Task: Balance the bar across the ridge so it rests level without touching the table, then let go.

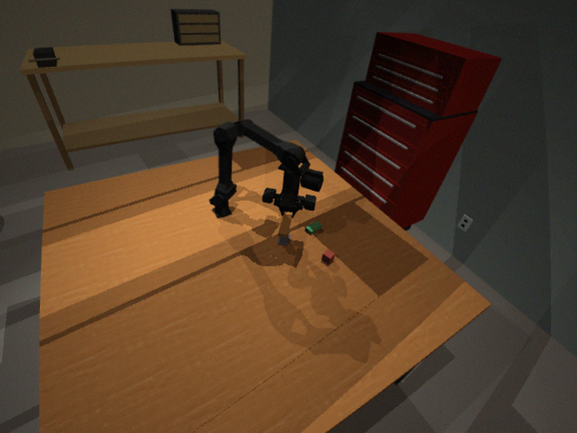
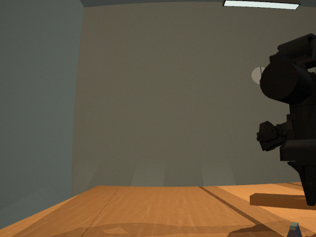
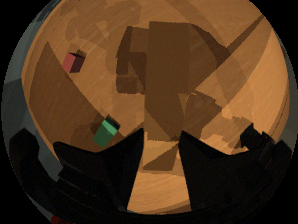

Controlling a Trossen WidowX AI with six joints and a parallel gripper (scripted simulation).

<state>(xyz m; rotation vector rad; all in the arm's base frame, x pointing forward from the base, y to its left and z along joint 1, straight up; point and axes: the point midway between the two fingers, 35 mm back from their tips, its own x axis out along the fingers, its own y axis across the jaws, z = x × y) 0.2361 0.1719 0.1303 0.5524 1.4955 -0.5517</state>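
My gripper tip is now 2 cm short of the green block, 12 cm to the right of it and 9 cm above it. The rest, counted from my gripper tip: red block: 18 cm ahead, 7 cm to the left, 8 cm below; then bar: 2 cm ahead, 2 cm to the right.
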